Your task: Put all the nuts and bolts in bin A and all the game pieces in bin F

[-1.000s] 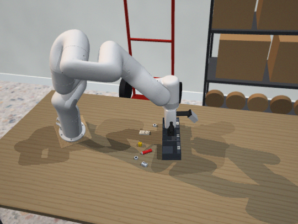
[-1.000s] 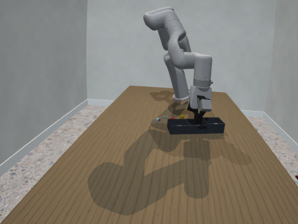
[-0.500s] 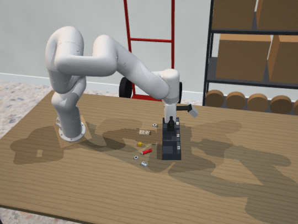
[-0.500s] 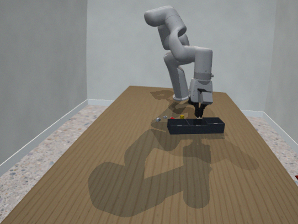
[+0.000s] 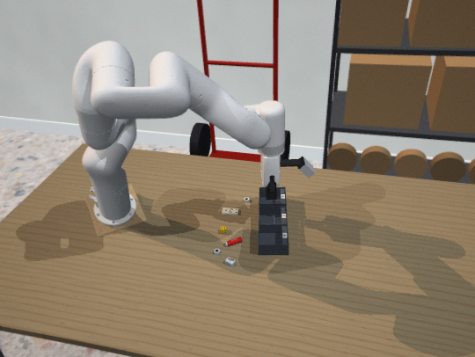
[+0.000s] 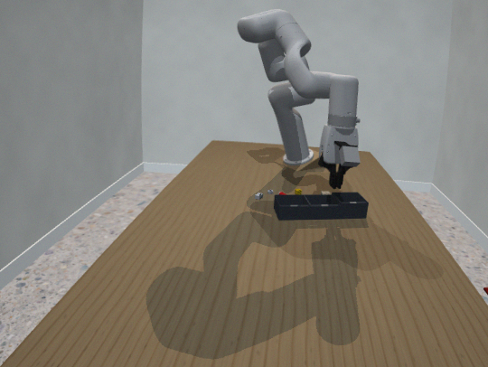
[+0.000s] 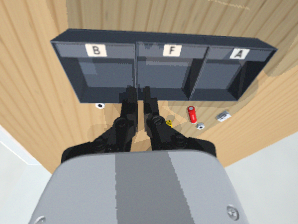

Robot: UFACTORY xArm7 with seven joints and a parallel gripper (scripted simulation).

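The metal piece lies 22 cm to the right of my hand, 9 cm below it and 4 cm behind it. Round my hand: white domino: 13 cm behind, 9 cm below, 2 cm to the right; yellow die: 11 cm to the right, 11 cm behind, 9 cm below; dark bin: 7 cm below, 3 cm to the right, 2 cm ahead.
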